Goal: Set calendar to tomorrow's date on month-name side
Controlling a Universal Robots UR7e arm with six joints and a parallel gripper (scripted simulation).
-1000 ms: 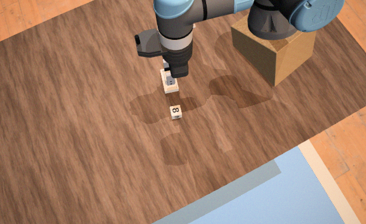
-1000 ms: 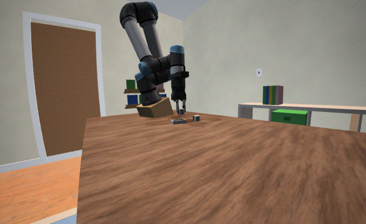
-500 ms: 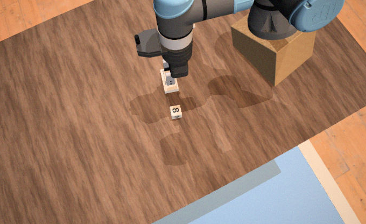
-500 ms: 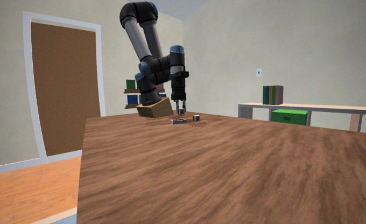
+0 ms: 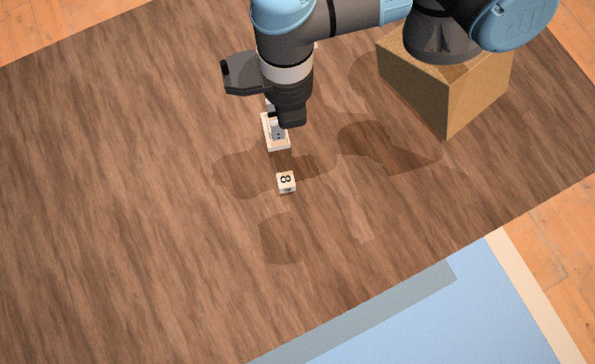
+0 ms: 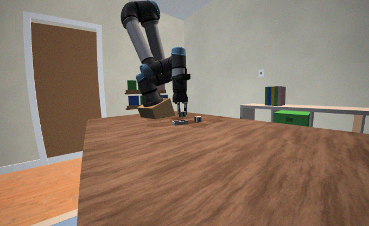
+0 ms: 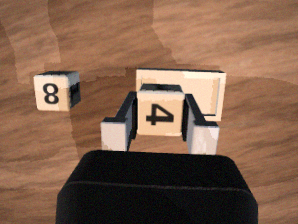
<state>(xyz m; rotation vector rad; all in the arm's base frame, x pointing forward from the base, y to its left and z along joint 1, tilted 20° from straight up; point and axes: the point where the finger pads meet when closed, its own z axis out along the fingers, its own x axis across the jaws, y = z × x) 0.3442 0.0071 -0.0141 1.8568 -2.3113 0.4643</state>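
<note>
Right now the calendar tray is 20 mm to the right of my hand and 60 mm below it. The rest, counted from my hand: digit cube: 10 mm below.
</note>
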